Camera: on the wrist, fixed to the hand. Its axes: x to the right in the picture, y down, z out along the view.
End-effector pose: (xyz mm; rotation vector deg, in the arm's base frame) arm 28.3 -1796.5 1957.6 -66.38 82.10 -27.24
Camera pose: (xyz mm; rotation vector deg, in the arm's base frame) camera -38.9 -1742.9 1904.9 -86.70 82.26 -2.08
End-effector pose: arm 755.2 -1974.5 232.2 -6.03 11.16 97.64
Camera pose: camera 667.8 -2021.2 213.3 -16.99 -18.49 99.17
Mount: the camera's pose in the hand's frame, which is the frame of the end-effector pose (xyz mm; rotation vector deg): -29.5 91.3 -31.1 -26.14 -9.68 0.49
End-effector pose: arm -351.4 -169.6 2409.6 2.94 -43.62 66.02
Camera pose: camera -417.2 -140.9 2338.8 -13.69 -66.49 55.40
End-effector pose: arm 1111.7 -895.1 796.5 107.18 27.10 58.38
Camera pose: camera 1061.2 -943.8 869.0 87.68 6.71 50.28
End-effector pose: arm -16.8 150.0 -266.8 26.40 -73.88 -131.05
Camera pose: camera 44.8 103.5 -201.9 6.00 -45.43 -146.30
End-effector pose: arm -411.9 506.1 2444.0 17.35 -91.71 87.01
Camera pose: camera -445.4 542.9 2356.3 9.73 -116.20 63.76
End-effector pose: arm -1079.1 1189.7 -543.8 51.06 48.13 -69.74
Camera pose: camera -995.4 1240.7 -519.9 23.85 53.02 -58.36
